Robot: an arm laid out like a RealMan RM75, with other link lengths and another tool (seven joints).
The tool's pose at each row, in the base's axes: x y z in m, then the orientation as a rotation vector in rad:
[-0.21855 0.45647 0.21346 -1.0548 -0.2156 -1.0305]
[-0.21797 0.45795 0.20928 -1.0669 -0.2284 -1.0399]
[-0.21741 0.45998 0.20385 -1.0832 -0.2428 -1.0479]
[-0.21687 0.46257 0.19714 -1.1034 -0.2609 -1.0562]
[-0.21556 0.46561 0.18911 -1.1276 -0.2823 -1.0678]
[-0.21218 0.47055 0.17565 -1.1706 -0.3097 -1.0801]
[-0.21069 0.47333 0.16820 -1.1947 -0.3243 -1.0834]
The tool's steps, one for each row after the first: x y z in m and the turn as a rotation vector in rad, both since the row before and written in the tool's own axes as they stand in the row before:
[-0.00305 0.00317 -0.00082 -0.0075 -0.0104 -0.0147]
[-0.00420 0.00392 -0.00096 -0.0100 -0.0140 -0.0146]
[-0.00540 0.00466 -0.00105 -0.0119 -0.0181 -0.0169]
[-0.00620 0.00601 -0.00091 -0.0149 -0.0207 -0.0215]
[-0.00996 0.01082 -0.00093 -0.0284 -0.0331 -0.0264]
[-0.00589 0.00554 -0.00024 -0.0152 -0.0194 -0.0116]

